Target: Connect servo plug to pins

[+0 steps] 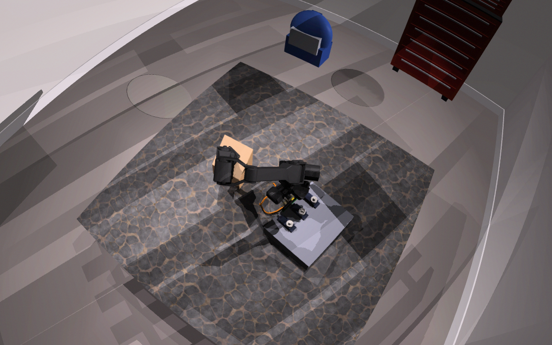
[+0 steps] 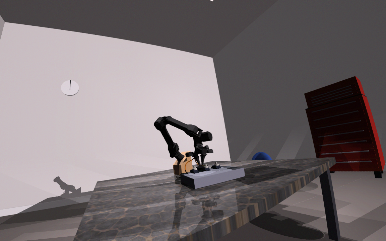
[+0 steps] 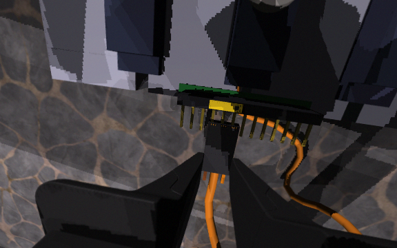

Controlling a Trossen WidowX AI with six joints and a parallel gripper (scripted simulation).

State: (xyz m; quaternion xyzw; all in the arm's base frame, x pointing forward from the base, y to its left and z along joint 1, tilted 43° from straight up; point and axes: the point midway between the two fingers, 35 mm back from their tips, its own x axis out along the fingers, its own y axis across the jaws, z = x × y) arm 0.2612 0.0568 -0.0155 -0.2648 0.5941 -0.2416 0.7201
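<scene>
My gripper tip is 4 cm short of the yellow band. From my gripper tip the other things lie so: grey holder 20 cm ahead, 5 cm below, 2 cm to the right.
</scene>
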